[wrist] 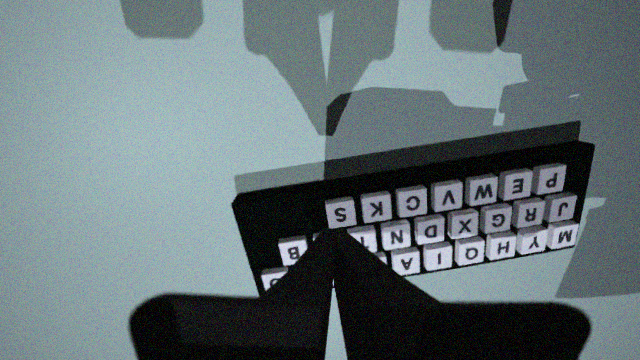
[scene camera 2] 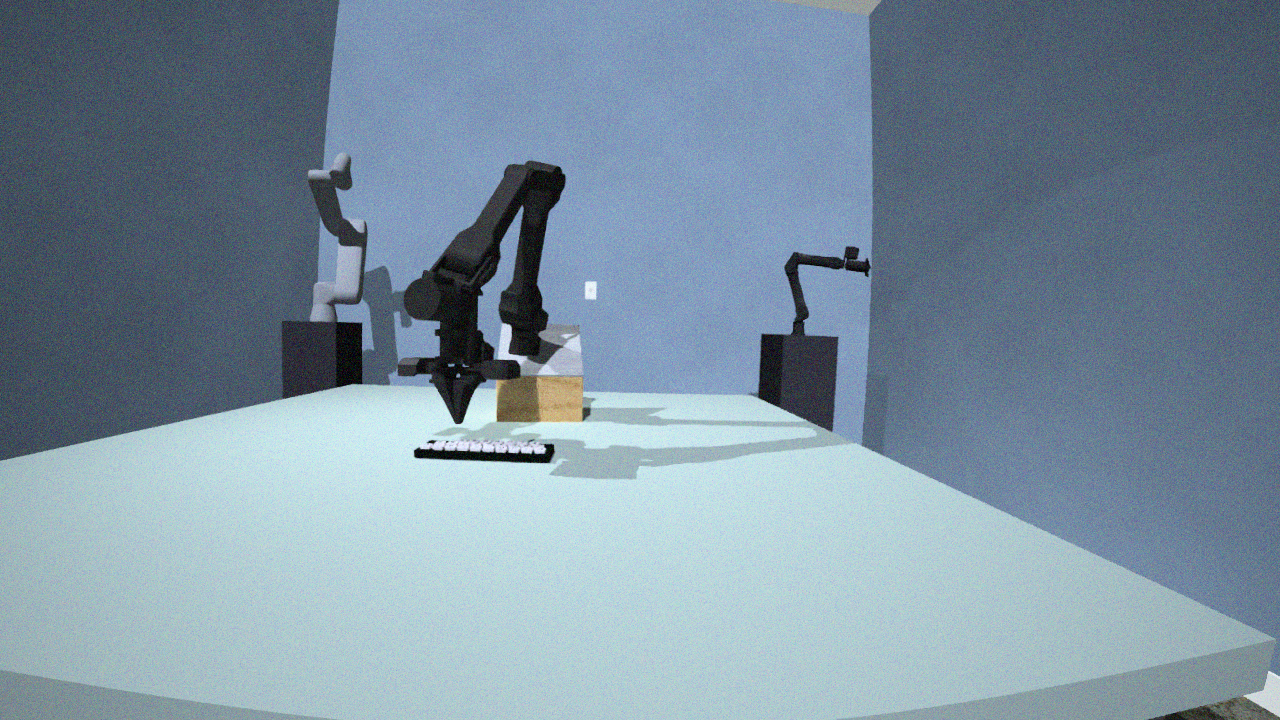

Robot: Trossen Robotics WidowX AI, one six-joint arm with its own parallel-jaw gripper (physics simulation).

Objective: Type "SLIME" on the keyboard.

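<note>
A black keyboard is visible to me. My gripper is visible too, including in the wrist view.
</note>
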